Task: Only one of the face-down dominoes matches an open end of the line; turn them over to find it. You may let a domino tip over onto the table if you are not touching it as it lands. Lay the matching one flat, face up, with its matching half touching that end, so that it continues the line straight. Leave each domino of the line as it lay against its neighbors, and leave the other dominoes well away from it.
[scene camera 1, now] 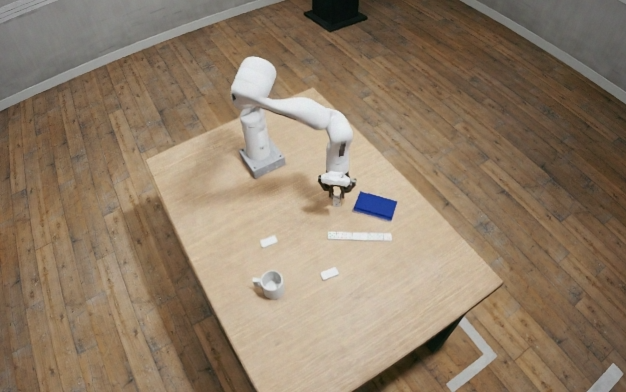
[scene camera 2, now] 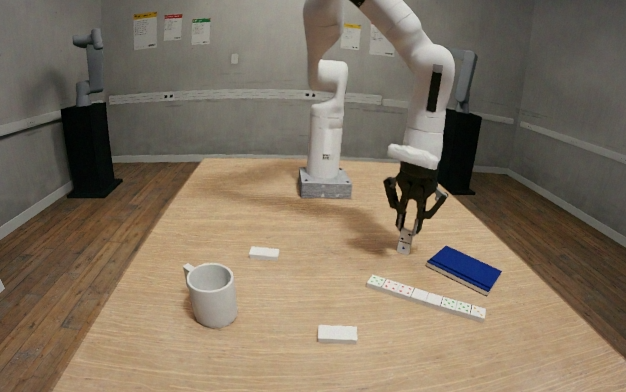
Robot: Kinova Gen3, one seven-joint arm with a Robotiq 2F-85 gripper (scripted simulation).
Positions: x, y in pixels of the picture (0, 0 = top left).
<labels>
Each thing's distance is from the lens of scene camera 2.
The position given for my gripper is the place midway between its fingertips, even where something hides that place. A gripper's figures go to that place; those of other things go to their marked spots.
my gripper (scene camera 2: 407, 232): 66 cm
blue book (scene camera 2: 466, 270): 66 cm
grey mug (scene camera 2: 217, 309): 45 cm
The marked spots on the blue book and the grey mug are 46 cm apart.
</labels>
